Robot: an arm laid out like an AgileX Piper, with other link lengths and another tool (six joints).
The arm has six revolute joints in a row. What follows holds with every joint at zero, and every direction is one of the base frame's.
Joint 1 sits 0.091 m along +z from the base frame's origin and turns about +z.
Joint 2 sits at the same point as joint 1 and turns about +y.
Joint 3 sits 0.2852 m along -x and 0.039 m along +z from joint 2 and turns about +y.
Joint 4 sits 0.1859 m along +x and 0.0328 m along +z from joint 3 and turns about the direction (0.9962, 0, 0.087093).
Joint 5 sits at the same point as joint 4 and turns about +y.
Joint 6 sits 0.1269 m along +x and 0.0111 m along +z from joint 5 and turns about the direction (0.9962, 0, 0.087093).
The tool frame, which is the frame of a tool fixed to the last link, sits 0.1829 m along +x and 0.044 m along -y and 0.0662 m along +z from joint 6; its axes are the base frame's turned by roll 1.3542, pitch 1.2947 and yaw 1.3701 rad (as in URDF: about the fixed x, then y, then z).
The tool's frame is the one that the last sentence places.
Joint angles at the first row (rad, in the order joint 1, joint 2, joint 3, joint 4, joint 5, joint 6):
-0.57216, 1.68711, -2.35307, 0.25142, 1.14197, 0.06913
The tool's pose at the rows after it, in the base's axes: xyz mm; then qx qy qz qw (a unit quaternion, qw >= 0):
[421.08 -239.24 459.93 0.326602 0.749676 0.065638 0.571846]
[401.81 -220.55 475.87 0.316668 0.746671 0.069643 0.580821]
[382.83 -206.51 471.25 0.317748 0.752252 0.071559 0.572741]
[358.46 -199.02 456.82 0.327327 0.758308 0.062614 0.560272]
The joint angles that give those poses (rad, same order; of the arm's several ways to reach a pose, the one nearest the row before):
-0.57217, 1.61866, -2.35310, 0.26904, 1.16383, 0.05774
-0.57218, 1.54933, -2.33314, 0.28345, 1.19137, 0.05583
-0.57216, 1.47099, -2.25331, 0.28594, 1.20991, 0.05585
-0.57216, 1.37078, -2.11560, 0.26248, 1.20213, 0.05585

